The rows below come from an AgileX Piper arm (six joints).
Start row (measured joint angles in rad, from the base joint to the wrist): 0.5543, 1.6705, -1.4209, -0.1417, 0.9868, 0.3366
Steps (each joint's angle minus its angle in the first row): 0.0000, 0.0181, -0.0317, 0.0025, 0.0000, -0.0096; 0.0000, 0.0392, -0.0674, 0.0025, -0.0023, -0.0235; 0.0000, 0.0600, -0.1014, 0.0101, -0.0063, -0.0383; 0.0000, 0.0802, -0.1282, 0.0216, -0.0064, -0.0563; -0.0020, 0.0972, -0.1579, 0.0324, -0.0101, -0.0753; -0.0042, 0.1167, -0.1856, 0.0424, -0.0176, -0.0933; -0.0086, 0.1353, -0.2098, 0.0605, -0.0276, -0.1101; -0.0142, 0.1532, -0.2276, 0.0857, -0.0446, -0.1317; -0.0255, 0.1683, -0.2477, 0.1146, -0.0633, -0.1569; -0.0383, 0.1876, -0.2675, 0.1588, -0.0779, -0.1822; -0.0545, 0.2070, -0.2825, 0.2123, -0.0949, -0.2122; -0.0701, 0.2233, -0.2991, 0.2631, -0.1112, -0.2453; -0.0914, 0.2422, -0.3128, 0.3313, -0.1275, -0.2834
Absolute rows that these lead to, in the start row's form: 0.5543, 1.6886, -1.4526, -0.1392, 0.9868, 0.3270; 0.5543, 1.7097, -1.4883, -0.1392, 0.9845, 0.3131; 0.5543, 1.7305, -1.5223, -0.1316, 0.9805, 0.2983; 0.5543, 1.7507, -1.5491, -0.1201, 0.9804, 0.2803; 0.5523, 1.7677, -1.5788, -0.1093, 0.9767, 0.2613; 0.5501, 1.7872, -1.6065, -0.0993, 0.9692, 0.2433; 0.5457, 1.8058, -1.6307, -0.0812, 0.9592, 0.2265; 0.5401, 1.8237, -1.6485, -0.0560, 0.9422, 0.2049; 0.5288, 1.8388, -1.6686, -0.0271, 0.9235, 0.1797; 0.5160, 1.8581, -1.6884, 0.0171, 0.9089, 0.1544; 0.4998, 1.8775, -1.7034, 0.0706, 0.8919, 0.1244; 0.4842, 1.8938, -1.7200, 0.1214, 0.8756, 0.0913; 0.4629, 1.9127, -1.7337, 0.1896, 0.8593, 0.0532
